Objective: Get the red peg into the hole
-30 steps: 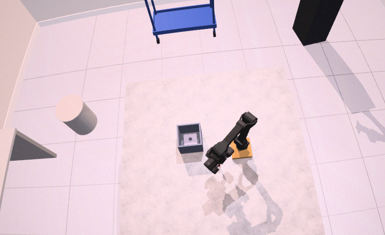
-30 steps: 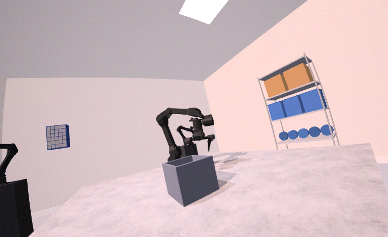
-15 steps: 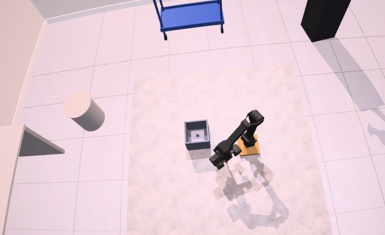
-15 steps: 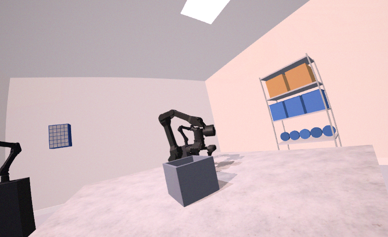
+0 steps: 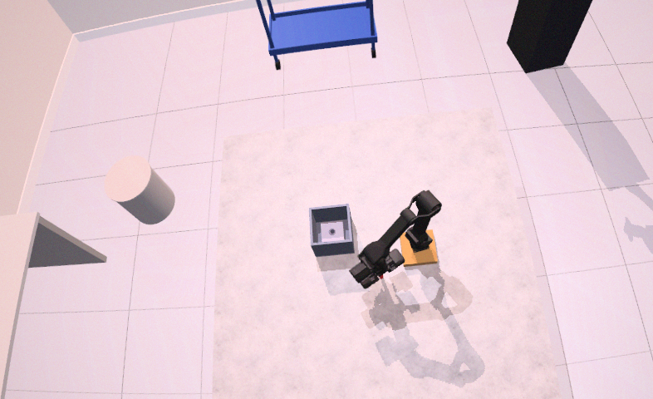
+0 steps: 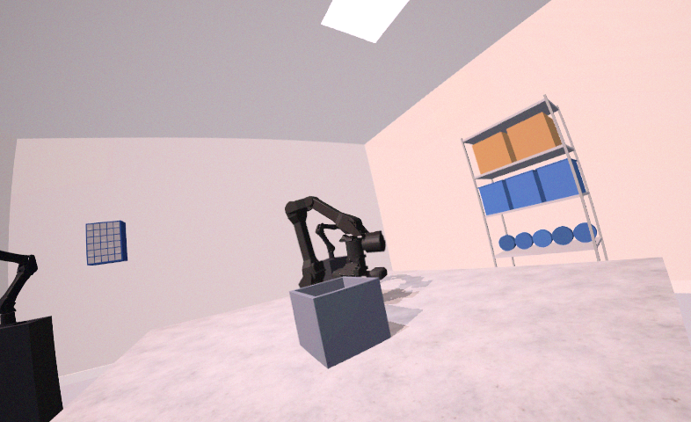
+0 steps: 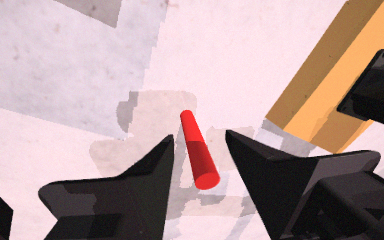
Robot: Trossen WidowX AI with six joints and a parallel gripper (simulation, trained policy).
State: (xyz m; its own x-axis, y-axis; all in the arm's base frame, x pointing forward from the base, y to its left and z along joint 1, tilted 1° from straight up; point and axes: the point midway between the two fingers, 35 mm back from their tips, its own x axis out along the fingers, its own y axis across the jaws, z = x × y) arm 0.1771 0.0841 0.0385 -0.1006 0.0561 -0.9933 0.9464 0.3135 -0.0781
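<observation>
Right now my gripper tip is 15 cm short of the holed plate, 22 cm to the left of it and 1 cm below it. From my gripper tip the other things lie so: red peg (1 cm ahead, 1 cm above).
</observation>
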